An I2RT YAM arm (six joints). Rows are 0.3 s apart.
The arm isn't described. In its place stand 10 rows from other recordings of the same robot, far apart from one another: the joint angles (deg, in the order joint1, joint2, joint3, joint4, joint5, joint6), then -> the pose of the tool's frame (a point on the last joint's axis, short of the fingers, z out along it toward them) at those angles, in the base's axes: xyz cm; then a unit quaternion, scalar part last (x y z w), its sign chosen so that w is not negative.
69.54 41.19 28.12 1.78 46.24 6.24 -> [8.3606 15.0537 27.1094 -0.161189 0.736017 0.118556 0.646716]
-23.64 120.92 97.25 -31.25 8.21 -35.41 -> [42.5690 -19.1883 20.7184 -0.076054 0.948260 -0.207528 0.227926]
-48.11 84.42 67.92 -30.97 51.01 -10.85 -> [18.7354 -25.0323 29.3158 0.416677 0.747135 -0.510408 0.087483]
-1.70 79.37 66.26 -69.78 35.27 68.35 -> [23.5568 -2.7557 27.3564 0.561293 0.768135 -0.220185 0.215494]
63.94 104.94 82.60 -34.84 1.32 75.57 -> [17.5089 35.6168 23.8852 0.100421 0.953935 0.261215 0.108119]
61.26 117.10 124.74 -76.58 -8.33 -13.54 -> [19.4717 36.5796 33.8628 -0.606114 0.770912 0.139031 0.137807]
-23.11 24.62 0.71 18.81 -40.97 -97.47 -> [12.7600 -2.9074 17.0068 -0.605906 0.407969 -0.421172 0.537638]
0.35 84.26 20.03 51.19 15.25 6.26 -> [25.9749 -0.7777 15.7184 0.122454 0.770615 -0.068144 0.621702]
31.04 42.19 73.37 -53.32 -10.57 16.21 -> [8.5654 5.9170 42.7900 -0.157608 0.812649 0.292759 0.478596]
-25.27 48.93 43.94 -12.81 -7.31 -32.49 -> [18.2726 -8.1248 31.7580 -0.088257 0.802381 -0.238887 0.539748]
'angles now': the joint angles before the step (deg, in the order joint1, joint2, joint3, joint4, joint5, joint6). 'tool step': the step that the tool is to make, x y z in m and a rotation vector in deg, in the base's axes. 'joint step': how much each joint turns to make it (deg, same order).
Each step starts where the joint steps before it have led.
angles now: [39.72 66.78 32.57 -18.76 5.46 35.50]
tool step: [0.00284 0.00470 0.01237 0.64 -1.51 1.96]
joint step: [0.37 -0.29 2.34 -0.92 -0.60 -1.56]
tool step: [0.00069 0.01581 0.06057 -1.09 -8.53 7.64]
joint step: [3.12 -2.26 10.88 -6.71 1.80 -7.73]
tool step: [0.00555 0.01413 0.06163 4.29 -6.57 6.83]
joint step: [1.01 0.98 11.91 -2.79 -3.47 -4.91]
